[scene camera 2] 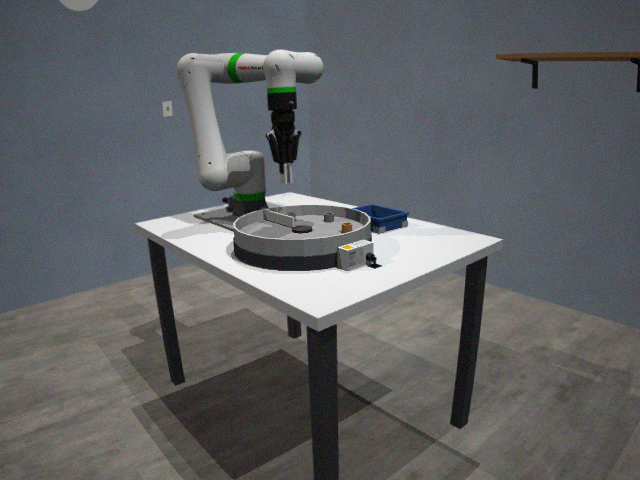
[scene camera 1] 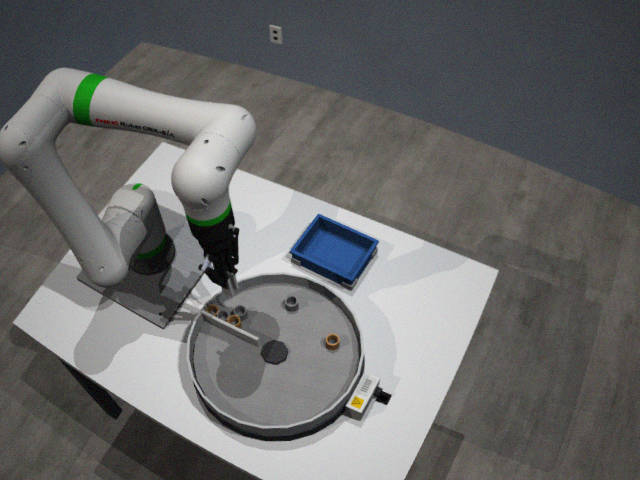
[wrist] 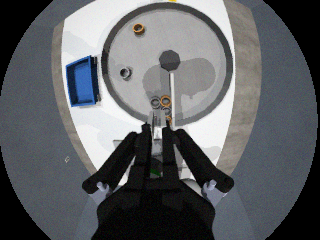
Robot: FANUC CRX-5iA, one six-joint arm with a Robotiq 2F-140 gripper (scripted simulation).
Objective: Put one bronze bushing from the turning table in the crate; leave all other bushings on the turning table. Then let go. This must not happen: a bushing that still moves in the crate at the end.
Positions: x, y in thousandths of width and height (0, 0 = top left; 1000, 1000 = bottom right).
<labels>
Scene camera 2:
my gripper: 448, 382
blue crate: 598, 466
grey turning table: 491, 472
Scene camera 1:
my gripper: 362, 605
blue crate: 524, 524
grey turning table: 457, 784
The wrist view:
my gripper: 492, 485
blue crate: 258, 335
grey turning table: 577, 190
</labels>
